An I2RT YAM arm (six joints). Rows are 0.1 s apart.
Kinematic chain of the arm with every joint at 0, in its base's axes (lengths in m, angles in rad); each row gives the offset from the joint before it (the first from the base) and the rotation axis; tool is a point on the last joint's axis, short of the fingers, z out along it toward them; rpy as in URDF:
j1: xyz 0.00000 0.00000 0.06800 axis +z
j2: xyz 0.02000 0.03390 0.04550 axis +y
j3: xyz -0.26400 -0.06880 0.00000 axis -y
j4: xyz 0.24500 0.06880 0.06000 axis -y
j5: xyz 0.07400 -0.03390 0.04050 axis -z
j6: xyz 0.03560 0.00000 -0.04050 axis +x
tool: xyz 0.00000 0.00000 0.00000 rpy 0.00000 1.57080 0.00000
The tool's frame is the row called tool.
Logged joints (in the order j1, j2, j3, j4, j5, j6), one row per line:
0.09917, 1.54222, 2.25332, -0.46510, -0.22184, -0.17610
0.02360, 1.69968, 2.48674, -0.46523, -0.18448, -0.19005
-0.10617, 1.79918, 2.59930, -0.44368, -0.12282, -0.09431
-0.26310, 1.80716, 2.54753, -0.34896, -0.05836, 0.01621
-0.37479, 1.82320, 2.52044, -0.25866, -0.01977, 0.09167
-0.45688, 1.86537, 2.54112, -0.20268, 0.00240, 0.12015
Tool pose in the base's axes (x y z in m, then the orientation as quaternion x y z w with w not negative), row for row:
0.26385, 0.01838, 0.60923, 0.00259, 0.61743, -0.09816, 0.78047
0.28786, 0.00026, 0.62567, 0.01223, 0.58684, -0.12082, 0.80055
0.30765, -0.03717, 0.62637, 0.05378, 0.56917, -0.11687, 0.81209
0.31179, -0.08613, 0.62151, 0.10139, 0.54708, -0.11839, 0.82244
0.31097, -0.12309, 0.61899, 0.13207, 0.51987, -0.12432, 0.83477
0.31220, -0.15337, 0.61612, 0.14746, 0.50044, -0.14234, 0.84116
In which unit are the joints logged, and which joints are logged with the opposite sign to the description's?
The joints are logged in radians. Opposite sign: j5.
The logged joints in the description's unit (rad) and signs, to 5 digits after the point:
0.09917, 1.54222, 2.25332, -0.46510, 0.22184, -0.17610
0.02360, 1.69968, 2.48674, -0.46523, 0.18448, -0.19005
-0.10617, 1.79918, 2.59930, -0.44368, 0.12282, -0.09431
-0.26310, 1.80716, 2.54753, -0.34896, 0.05836, 0.01621
-0.37479, 1.82320, 2.52044, -0.25866, 0.01977, 0.09167
-0.45688, 1.86537, 2.54112, -0.20268, -0.00240, 0.12015

